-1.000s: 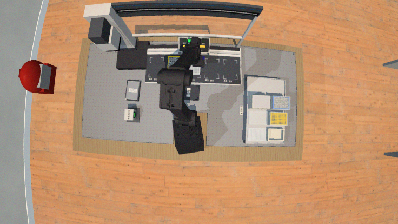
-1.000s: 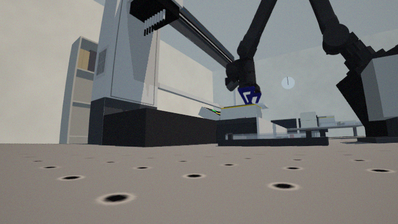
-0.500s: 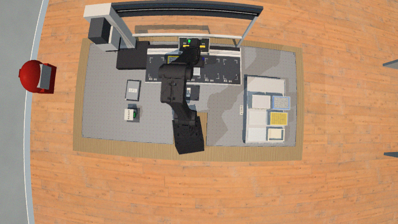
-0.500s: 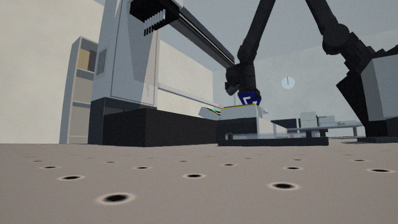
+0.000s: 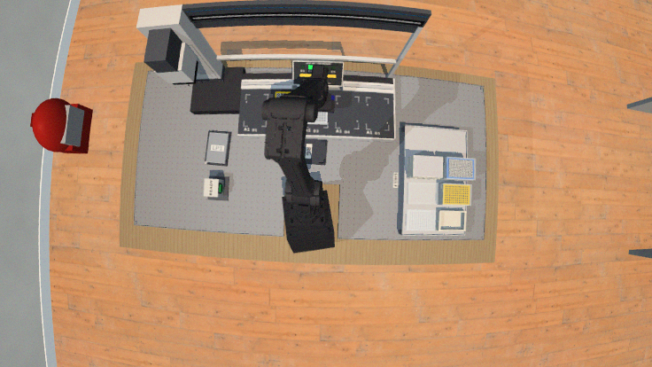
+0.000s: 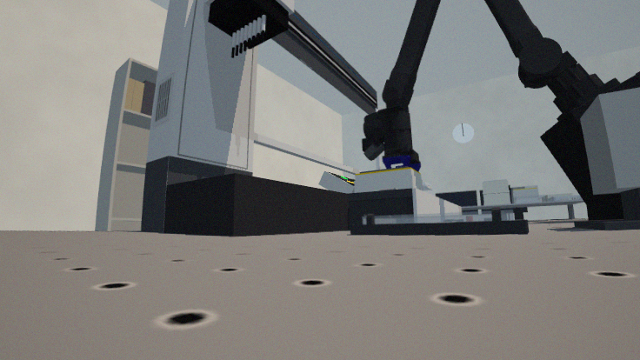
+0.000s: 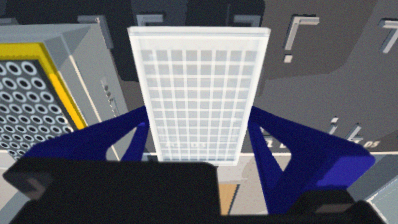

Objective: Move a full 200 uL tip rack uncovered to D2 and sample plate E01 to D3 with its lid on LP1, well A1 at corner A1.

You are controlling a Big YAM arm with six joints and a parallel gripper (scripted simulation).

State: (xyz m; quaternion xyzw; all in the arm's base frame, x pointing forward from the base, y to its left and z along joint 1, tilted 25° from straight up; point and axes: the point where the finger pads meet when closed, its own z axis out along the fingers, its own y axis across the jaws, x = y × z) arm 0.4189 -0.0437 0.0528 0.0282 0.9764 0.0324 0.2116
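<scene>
My hand is 12 cm to the right of the yellow tip rack. Also, from my hand: regrip nest RG: 16 cm behind, 4 cm to the left, 10 cm below; then shelf label: 28 cm behind, 33 cm to the right, 10 cm below; then sample plate: 1 cm below.
</scene>
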